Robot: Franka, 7 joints.
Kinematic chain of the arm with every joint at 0, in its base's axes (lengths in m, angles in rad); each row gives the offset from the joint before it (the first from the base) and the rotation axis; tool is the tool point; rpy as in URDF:
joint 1: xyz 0 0 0.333 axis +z
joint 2: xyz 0 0 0 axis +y
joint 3: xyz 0 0 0.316 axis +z
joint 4: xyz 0.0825 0 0 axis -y
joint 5: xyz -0.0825 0 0.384 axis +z
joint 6: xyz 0 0 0 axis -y
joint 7: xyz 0.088 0 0 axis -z
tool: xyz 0 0 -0.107 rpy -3.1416 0 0
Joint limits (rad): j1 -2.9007..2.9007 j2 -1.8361..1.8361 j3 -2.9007..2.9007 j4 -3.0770..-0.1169 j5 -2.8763..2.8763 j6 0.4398..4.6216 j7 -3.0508..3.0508
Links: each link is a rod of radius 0.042 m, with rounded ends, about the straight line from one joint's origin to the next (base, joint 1, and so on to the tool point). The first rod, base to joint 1, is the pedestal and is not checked.
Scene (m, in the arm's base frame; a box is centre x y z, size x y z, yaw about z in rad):
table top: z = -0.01
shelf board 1: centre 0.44 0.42 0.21 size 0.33 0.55 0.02 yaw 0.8
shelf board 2: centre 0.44 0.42 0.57 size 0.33 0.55 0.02 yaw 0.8
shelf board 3: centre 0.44 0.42 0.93 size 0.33 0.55 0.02 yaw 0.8
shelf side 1: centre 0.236 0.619 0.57 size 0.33 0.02 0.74 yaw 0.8
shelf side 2: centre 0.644 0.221 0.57 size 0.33 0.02 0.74 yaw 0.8
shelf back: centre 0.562 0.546 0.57 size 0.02 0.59 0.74 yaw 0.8
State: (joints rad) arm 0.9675 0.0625 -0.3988 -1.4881 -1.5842 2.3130 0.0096
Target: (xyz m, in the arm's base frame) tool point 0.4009 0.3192 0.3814
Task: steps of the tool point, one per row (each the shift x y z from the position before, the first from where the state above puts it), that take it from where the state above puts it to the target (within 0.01 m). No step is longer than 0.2 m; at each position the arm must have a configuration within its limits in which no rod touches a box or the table.
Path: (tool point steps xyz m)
1: -0.0548 -0.0827 0.0219
2: -0.0687 -0.0683 -0.0002
3: -0.0744 -0.0528 -0.0217
4: 0.0036 0.0630 -0.1824
5: -0.0524 0.0097 -0.1761
6: 0.0627 0.0579 0.0117
7: 0.0580 0.0664 -0.0117

